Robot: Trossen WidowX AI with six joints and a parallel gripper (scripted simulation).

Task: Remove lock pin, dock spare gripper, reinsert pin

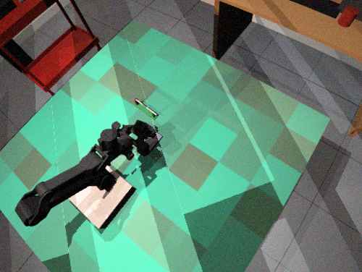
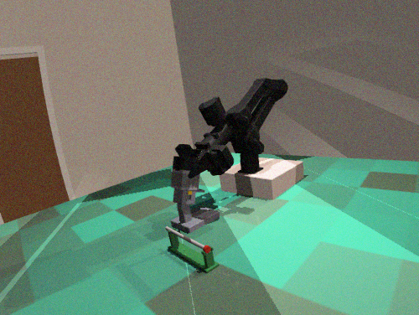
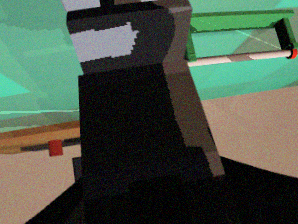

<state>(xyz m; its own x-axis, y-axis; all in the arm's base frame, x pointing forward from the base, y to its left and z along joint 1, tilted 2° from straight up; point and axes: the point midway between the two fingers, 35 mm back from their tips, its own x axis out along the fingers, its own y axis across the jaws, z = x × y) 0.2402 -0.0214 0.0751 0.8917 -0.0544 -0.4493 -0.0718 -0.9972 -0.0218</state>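
My gripper tip is now 1 cm past the spare gripper and 1 cm above it. From my gripper tip the other things lie so: grey mount (8 cm below); then green pin rest (12 cm ahead, 12 cm to the left, 11 cm below).
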